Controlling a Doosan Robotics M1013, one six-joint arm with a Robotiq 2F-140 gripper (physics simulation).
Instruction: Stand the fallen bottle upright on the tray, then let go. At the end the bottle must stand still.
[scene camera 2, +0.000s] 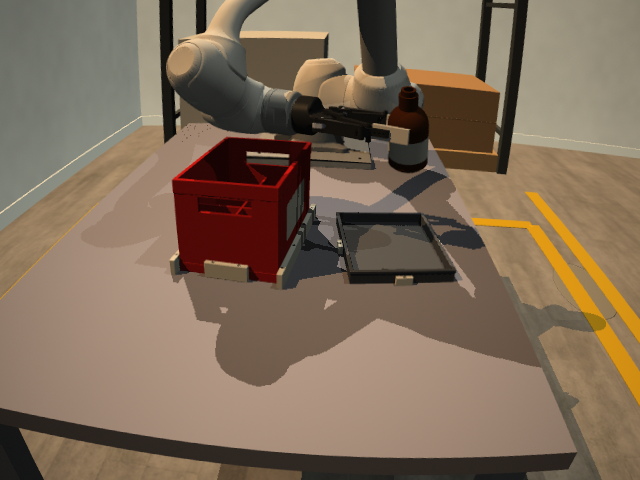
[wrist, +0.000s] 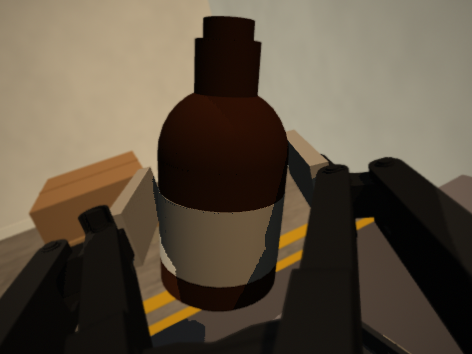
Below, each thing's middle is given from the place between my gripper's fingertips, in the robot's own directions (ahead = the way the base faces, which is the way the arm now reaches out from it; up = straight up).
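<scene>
The tray (scene camera 2: 377, 246) is 230 mm below my hand, and it is also 20 mm to the right of my hand and 10 mm behind it. As for the brown bottle (scene camera 2: 411, 158), my hand is 10 mm past it and 10 mm to the left of it.
</scene>
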